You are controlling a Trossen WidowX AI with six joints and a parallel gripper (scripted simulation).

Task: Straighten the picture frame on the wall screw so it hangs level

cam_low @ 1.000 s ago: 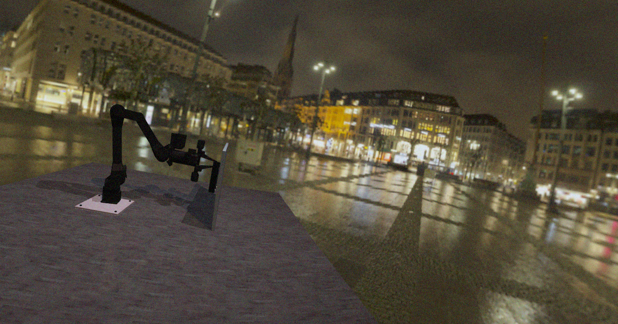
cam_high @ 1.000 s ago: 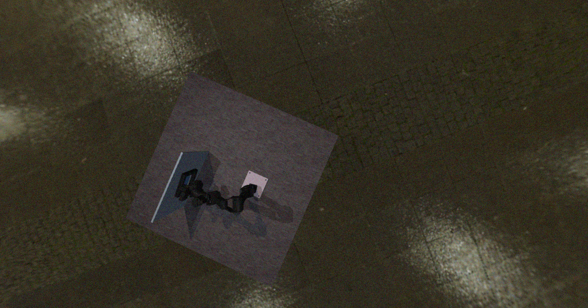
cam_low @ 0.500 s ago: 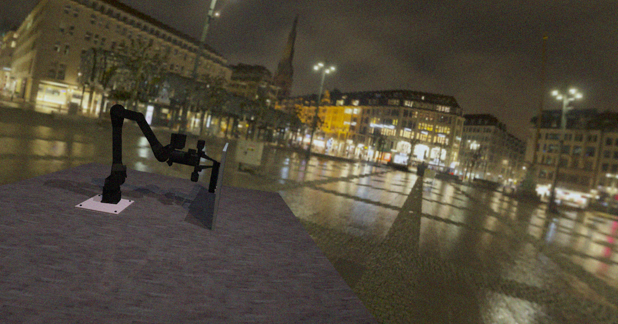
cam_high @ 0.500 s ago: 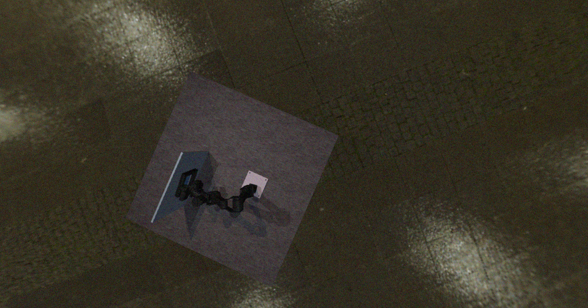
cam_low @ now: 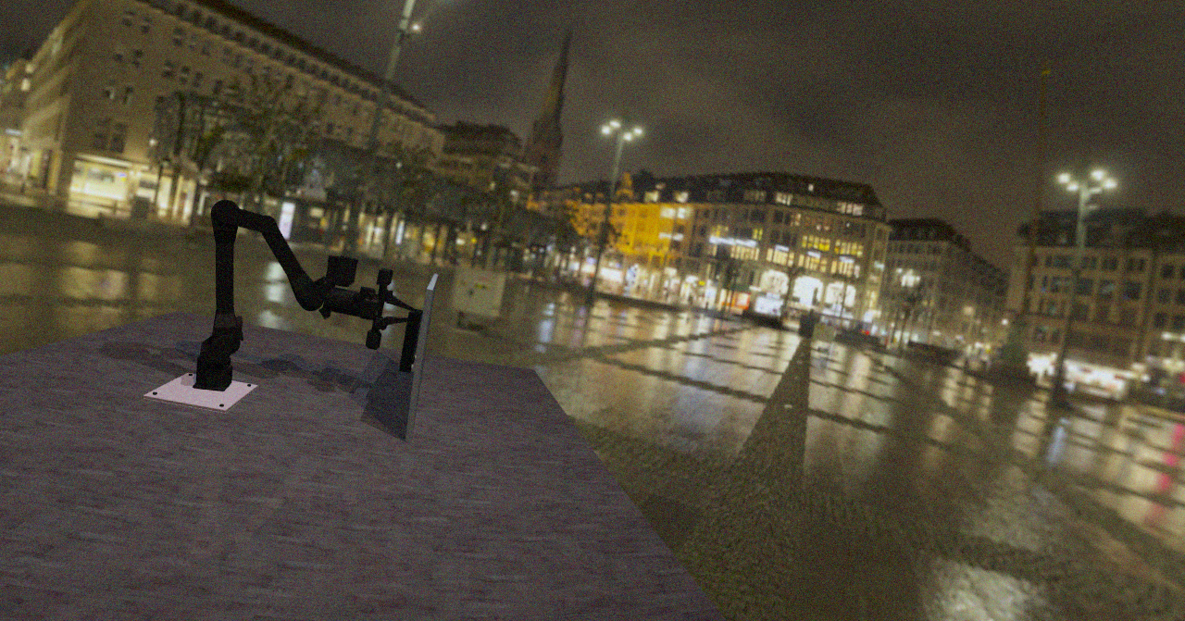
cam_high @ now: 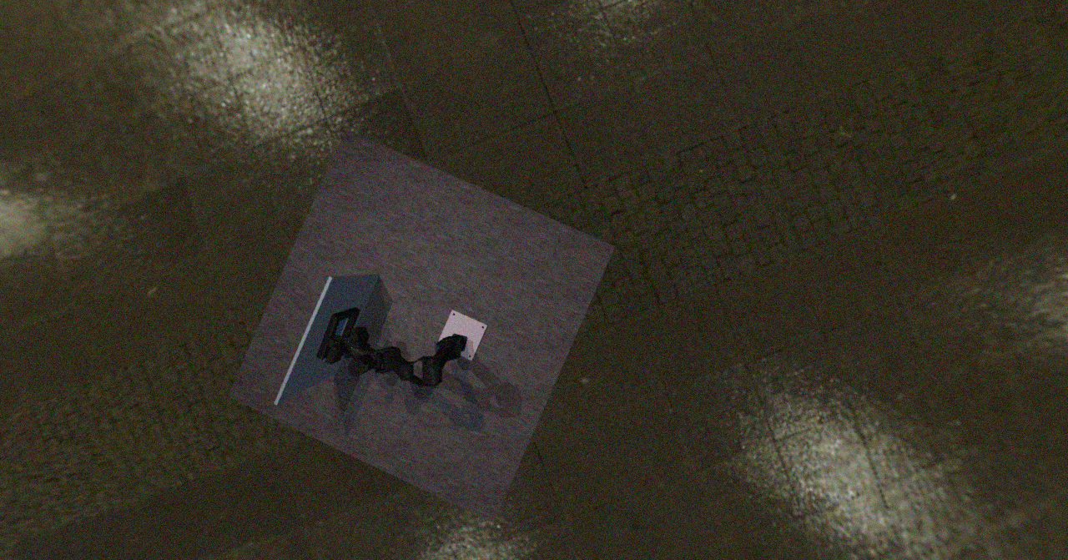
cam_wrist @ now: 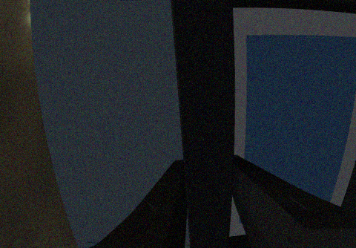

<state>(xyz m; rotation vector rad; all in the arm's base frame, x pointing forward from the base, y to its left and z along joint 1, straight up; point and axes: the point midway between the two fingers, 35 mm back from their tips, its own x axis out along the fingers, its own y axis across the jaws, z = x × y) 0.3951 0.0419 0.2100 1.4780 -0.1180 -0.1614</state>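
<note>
My gripper tip is 1 cm short of the picture frame, 1 cm to the left of it and 5 cm above it. Also, from my gripper tip: wall panel: 2 cm ahead, 6 cm below.
</note>
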